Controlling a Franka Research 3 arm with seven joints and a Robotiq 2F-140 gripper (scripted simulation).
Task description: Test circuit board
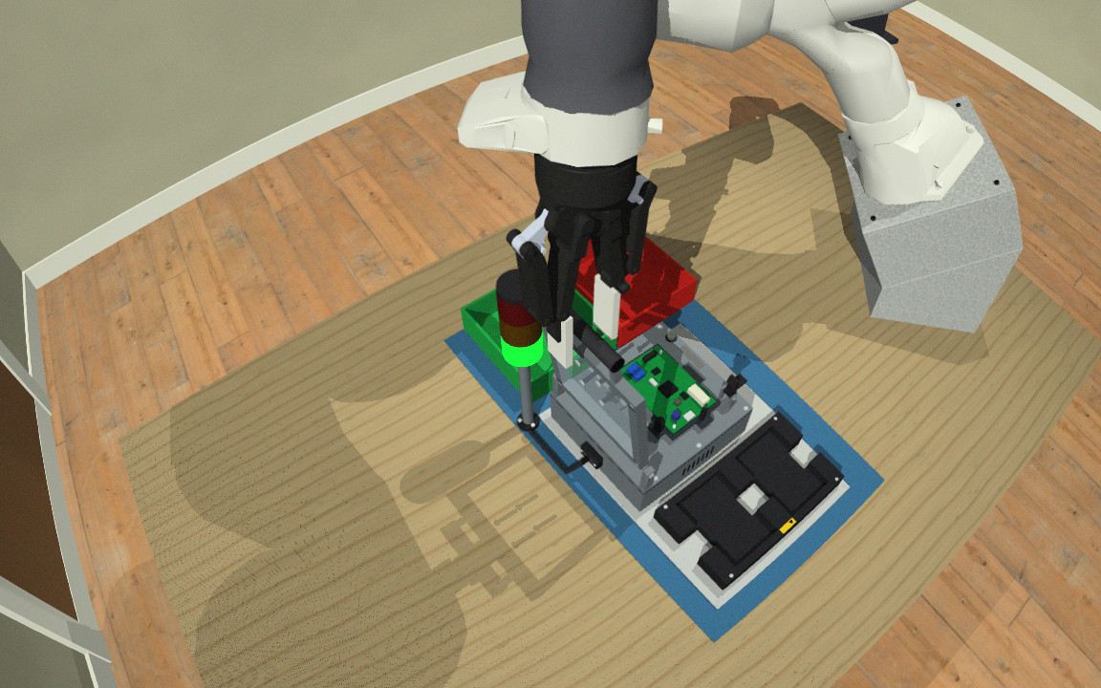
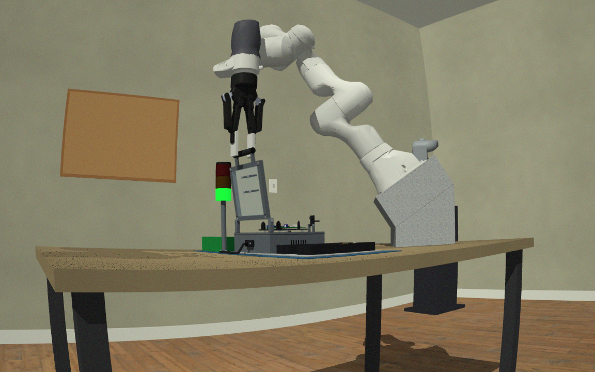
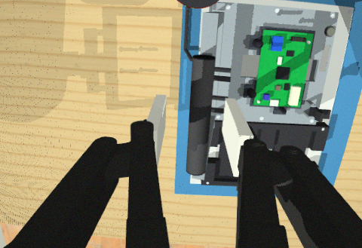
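The green circuit board lies 22 cm below my hand, 13 cm behind it and 2 cm to the right of it. Also, from my hand: clear lid 11 cm below, 2 cm behind; then latch hook 20 cm below, 20 cm behind, 3 cm to the left; then tester plate 22 cm below, 13 cm behind, 1 cm to the right.
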